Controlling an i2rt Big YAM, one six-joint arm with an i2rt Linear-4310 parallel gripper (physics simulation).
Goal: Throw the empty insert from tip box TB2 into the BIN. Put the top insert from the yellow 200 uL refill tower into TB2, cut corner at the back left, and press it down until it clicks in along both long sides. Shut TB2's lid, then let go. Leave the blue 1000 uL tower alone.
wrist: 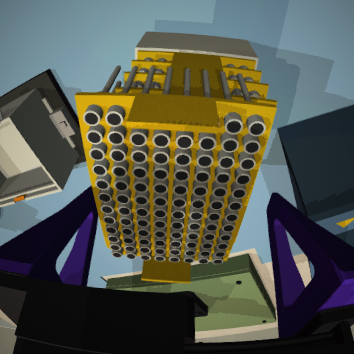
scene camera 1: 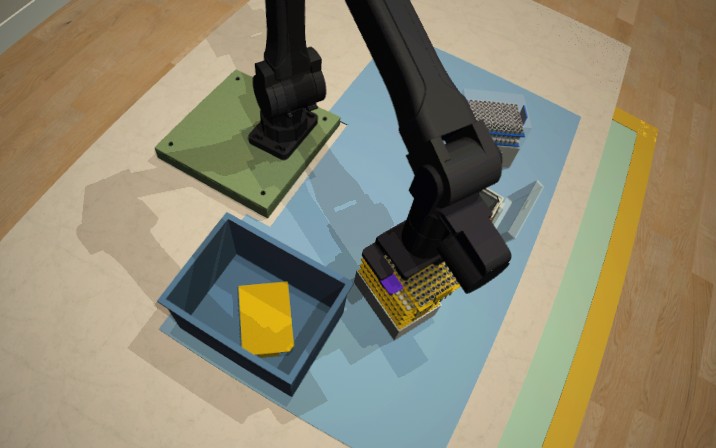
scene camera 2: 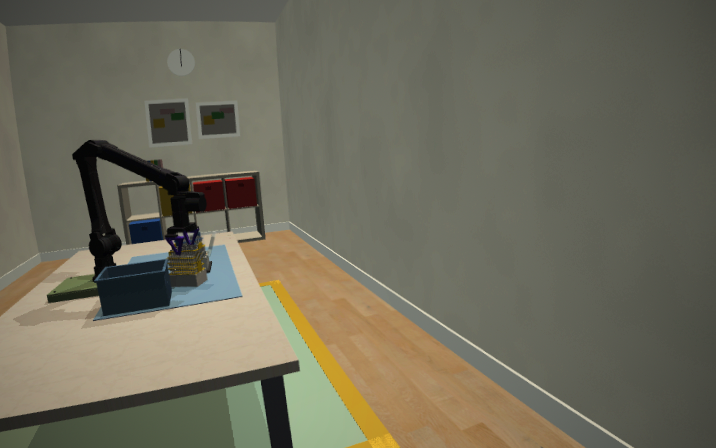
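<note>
My gripper (scene camera 2: 187, 246) (wrist: 184, 197) is open and empty above the yellow 200 uL tower (scene camera 1: 397, 330) (scene camera 2: 187, 278); in the wrist view one finger stands at each side of its top insert (scene camera 1: 435, 282) (wrist: 175, 175). That insert holds tips and looks out of line with the layers below; its exact tilt is unclear. TB2 (scene camera 1: 495, 201) (wrist: 50, 165) stands behind the tower in scene camera 1, partly hidden by the arm, with its lid (scene camera 1: 521, 210) open. A yellow insert (scene camera 1: 265, 316) lies in the blue-grey BIN (scene camera 1: 232, 221) (scene camera 2: 134, 290) (wrist: 320, 160).
The blue 1000 uL tower (scene camera 1: 496, 118) stands beyond TB2 at the mat's far end, partly behind the arm. The arm's base is on a green plate (scene camera 1: 205, 137) (scene camera 2: 71, 287) (wrist: 230, 290). The BIN's high walls stand close to the yellow tower.
</note>
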